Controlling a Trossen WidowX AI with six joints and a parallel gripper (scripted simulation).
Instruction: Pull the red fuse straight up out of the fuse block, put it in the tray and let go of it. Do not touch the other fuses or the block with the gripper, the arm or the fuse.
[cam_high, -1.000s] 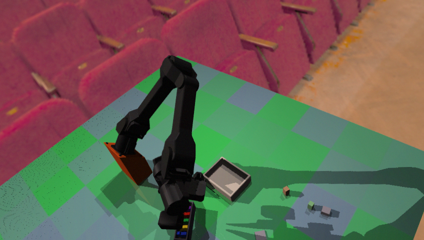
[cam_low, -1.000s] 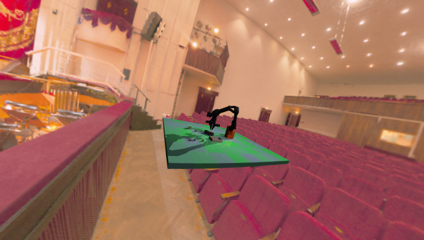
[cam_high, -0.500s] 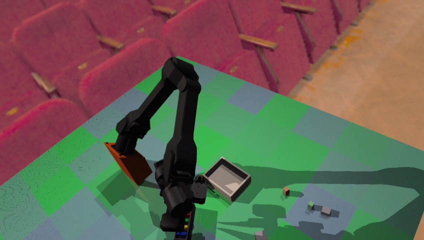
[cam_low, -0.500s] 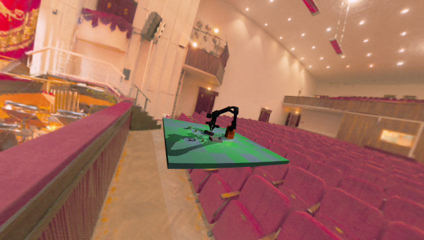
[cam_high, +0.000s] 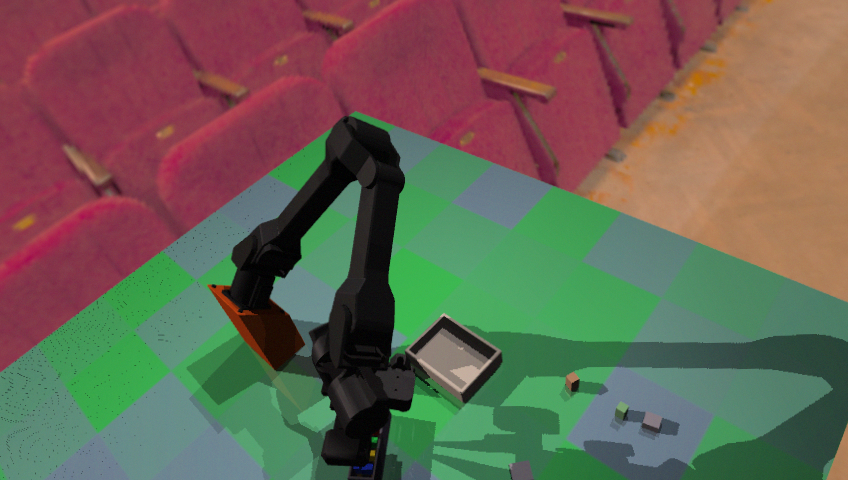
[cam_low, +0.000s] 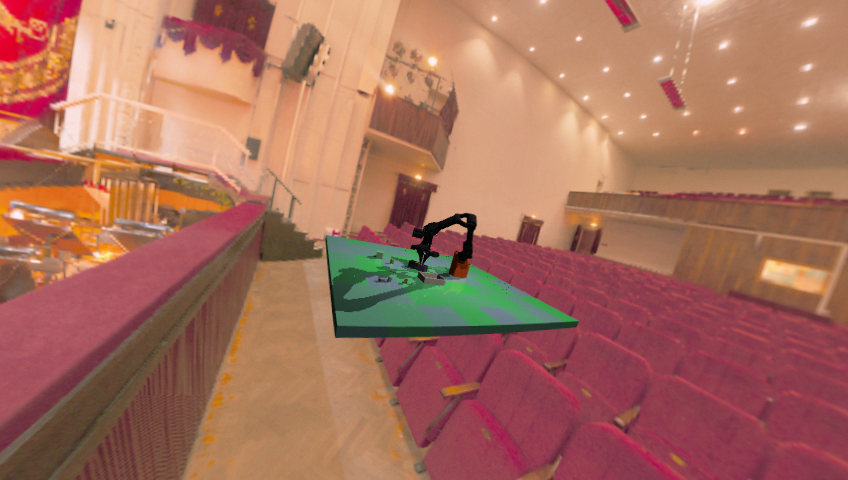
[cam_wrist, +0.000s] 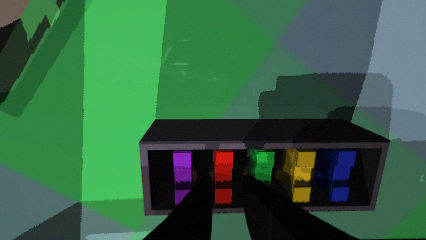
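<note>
The red fuse is 2 cm below my gripper tip. Also, from my gripper tip: yellow fuse (3 cm to the right, 2 cm below, 2 cm ahead); then purple fuse (2 cm to the left, 2 cm below, 1 cm behind); then green fuse (2 cm to the right, 2 cm below, 1 cm ahead).
</note>
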